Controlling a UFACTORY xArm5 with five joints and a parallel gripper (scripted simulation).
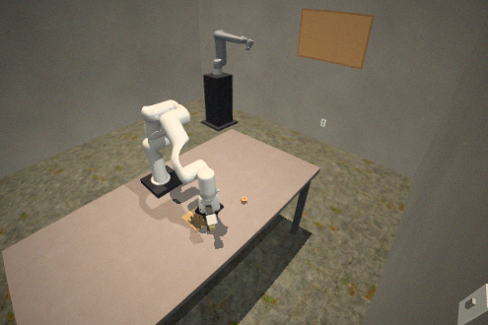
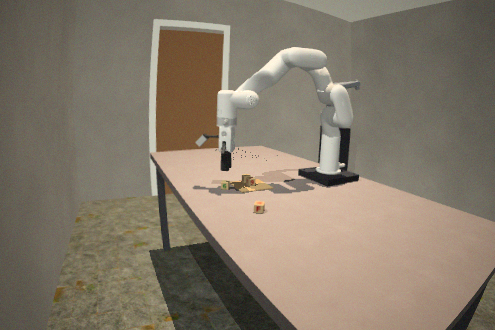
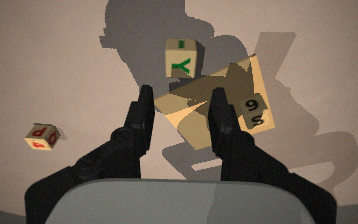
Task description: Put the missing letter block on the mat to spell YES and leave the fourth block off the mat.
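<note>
The tan letter block lies 8 cm below my hand. From my hand the other things lie so: dark S block 11 cm behind, 5 cm to the right, 8 cm below; red E block 11 cm behind, 8 cm below; tan mat 11 cm behind, 10 cm below.
</note>
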